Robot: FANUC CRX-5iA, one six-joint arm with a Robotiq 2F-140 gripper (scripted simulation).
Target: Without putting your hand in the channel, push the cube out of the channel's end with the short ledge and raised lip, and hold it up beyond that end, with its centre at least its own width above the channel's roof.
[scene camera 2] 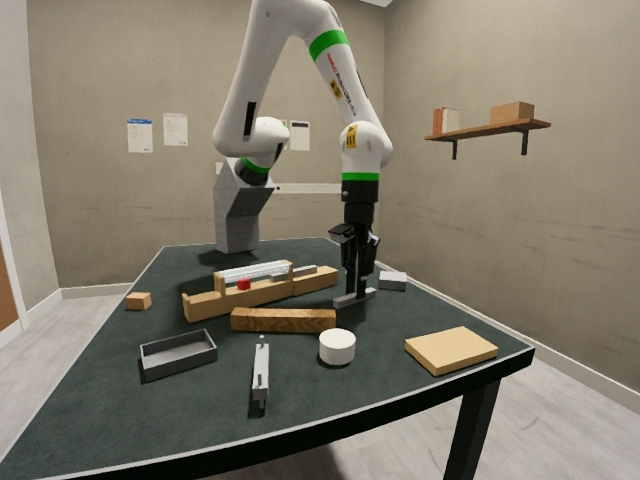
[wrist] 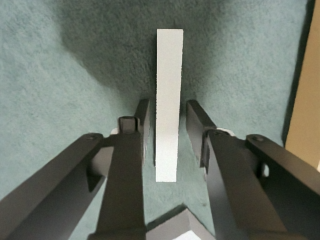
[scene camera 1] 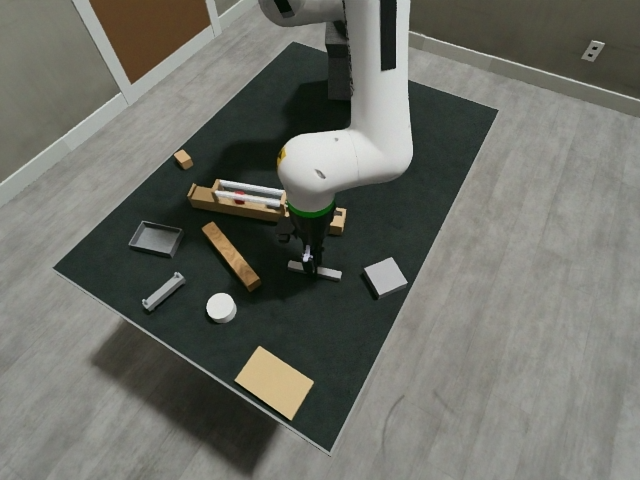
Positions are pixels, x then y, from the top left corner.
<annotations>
A grey tray shows in scene camera 2 (181,346) and in scene camera 1 (153,238); in the wrist view it is out of frame. A tan board shows in scene camera 2 and in scene camera 1; in the wrist view it is out of frame. A wooden beam shows in scene camera 2 and in scene camera 1; in the wrist view it is out of frame. The same spot on the wooden beam: (scene camera 2: 247,319) is (scene camera 1: 208,237). One and the same spot on the tan board: (scene camera 2: 446,351) is (scene camera 1: 260,380).
</annotations>
